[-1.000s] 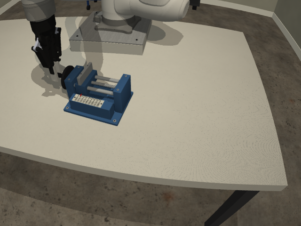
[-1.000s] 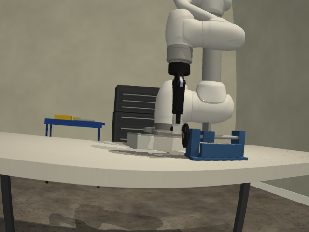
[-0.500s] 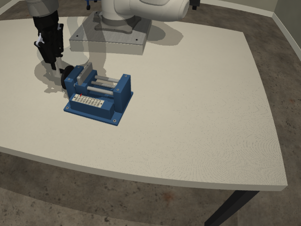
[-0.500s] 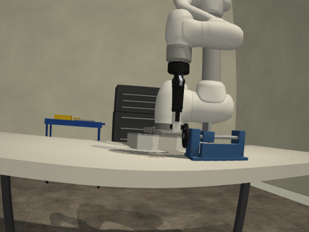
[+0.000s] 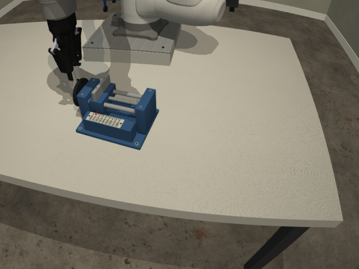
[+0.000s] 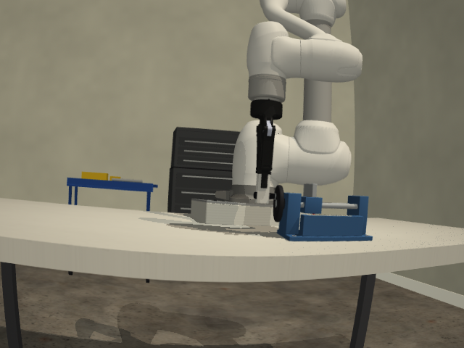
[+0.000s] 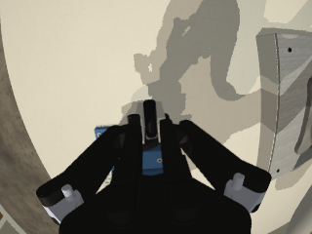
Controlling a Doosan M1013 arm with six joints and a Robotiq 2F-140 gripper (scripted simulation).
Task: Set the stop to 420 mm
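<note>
Right now the stop block is 40 mm ahead of my hand, 110 mm to the left of it and 20 mm below it. Also, from my hand: black handwheel 10 mm ahead, 20 mm to the left, 20 mm below.
</note>
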